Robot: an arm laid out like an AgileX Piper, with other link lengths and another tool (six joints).
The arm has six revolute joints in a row. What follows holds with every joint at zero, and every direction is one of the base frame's.
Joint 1 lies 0.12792 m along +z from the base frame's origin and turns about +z.
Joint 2 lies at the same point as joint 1 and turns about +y.
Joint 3 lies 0.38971 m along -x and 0.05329 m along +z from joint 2 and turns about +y.
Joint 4 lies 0.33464 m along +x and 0.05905 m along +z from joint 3 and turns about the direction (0.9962, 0, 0.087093).
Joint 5 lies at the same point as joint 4 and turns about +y.
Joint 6 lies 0.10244 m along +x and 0.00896 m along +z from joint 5 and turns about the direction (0.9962, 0, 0.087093).
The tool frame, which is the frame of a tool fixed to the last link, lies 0.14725 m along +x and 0.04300 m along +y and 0.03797 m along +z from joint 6; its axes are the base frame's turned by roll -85.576, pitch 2.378 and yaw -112.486 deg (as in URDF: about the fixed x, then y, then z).
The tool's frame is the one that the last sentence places.
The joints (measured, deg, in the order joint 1, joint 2, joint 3, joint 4, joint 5, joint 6), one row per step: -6.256 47.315 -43.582 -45.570 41.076 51.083; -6.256 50.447 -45.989 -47.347 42.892 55.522; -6.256 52.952 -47.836 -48.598 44.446 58.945; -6.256 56.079 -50.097 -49.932 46.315 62.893; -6.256 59.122 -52.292 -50.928 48.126 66.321; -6.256 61.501 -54.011 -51.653 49.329 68.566; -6.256 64.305 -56.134 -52.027 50.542 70.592
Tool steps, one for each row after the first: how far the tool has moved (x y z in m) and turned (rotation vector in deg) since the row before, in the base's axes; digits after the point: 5 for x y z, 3 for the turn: 0.01211 -0.01182 0.00569 1.547 -0.348 -3.337; 0.00945 -0.00944 0.00288 1.222 -0.192 -2.732; 0.01204 -0.01110 0.00230 1.395 -0.198 -3.263; 0.01184 -0.01006 0.00083 1.258 -0.076 -3.030; 0.01000 -0.00699 0.00034 0.687 0.021 -2.021; 0.01277 -0.00660 -0.00032 0.852 0.119 -1.955
